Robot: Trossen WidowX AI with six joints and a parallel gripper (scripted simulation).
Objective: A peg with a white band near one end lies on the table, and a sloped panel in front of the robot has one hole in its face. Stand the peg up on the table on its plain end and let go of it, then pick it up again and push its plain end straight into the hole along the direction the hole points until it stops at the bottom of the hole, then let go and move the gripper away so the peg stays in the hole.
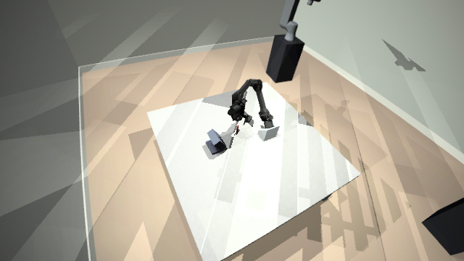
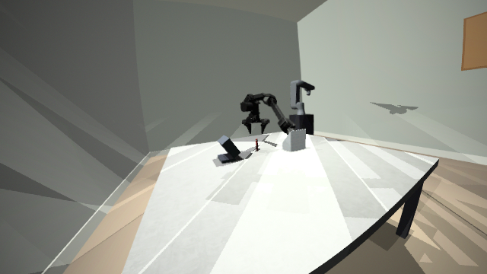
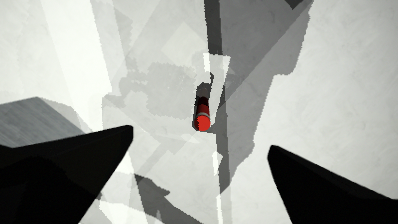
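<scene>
My gripper tip is 6 cm above the red peg. Round my gripper tip: dark sloped panel: 21 cm ahead, 8 cm to the left, 4 cm below.
</scene>
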